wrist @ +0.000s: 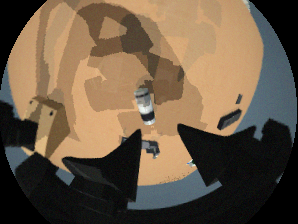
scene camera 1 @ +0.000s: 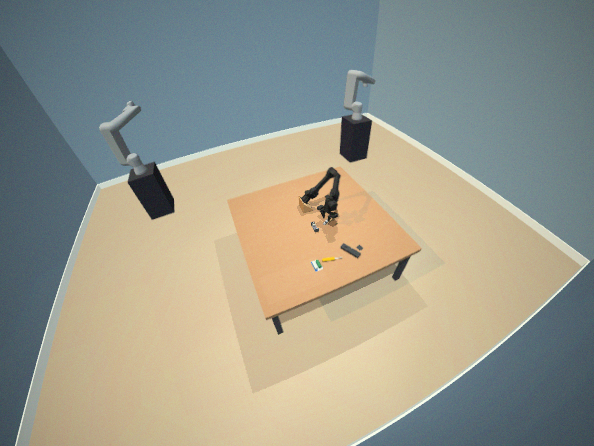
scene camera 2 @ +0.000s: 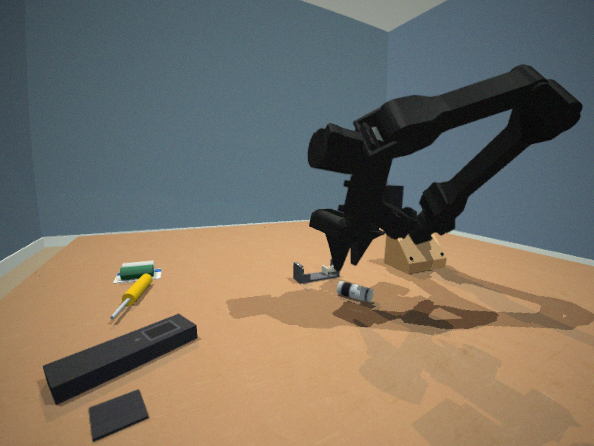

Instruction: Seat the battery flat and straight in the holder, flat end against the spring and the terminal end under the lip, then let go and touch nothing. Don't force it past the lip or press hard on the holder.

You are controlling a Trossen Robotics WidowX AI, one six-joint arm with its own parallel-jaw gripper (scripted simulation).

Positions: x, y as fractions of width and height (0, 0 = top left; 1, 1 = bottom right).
Labels:
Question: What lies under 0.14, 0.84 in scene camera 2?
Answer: A long black box.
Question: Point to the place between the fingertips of my gripper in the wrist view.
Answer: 0.54, 0.58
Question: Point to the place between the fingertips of my gripper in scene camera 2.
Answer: At 0.58, 0.60

